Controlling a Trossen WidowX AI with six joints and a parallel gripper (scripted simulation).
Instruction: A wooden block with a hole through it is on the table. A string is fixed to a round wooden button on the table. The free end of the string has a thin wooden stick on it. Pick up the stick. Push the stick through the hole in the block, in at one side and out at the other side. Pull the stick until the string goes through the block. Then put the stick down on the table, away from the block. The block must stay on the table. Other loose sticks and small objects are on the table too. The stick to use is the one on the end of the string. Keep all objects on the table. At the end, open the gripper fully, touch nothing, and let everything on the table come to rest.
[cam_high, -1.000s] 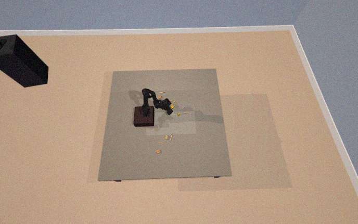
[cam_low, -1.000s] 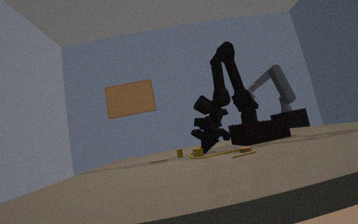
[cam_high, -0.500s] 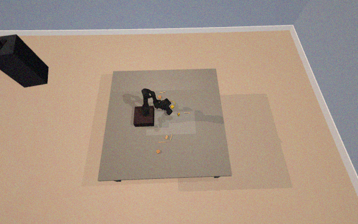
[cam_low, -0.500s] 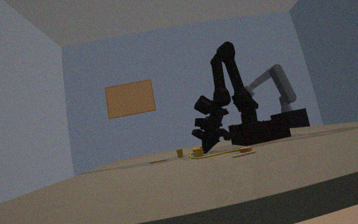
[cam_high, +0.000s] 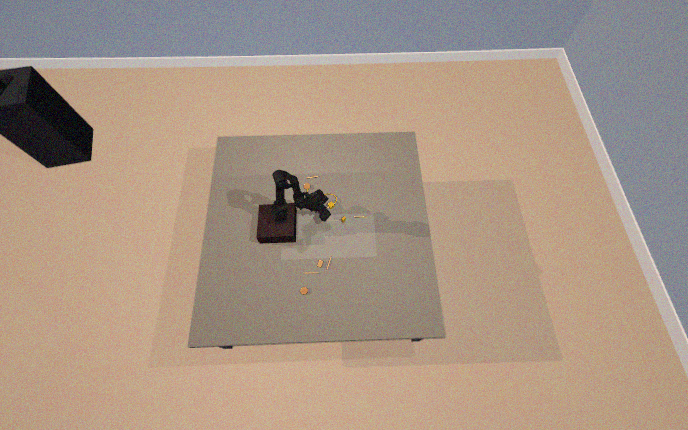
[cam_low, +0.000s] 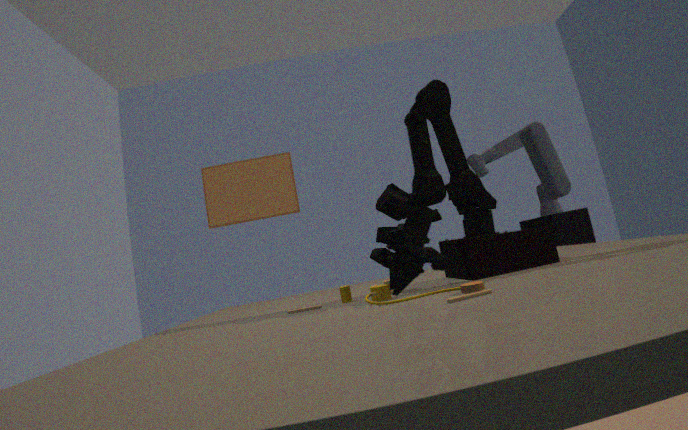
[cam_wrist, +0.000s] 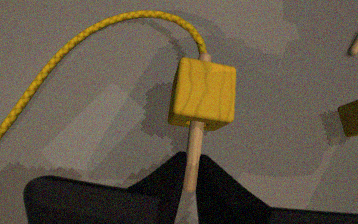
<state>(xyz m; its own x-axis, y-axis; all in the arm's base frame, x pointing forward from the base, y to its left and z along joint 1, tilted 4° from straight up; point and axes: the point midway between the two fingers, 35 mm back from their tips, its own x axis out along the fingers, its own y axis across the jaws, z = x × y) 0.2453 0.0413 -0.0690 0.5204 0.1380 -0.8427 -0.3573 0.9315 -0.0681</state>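
My gripper tip is now 30 mm short of the thin wooden stick, 10 mm to the right of it and 10 mm below it. From my gripper tip the other things lie so: round wooden button 80 mm behind, 180 mm to the left.
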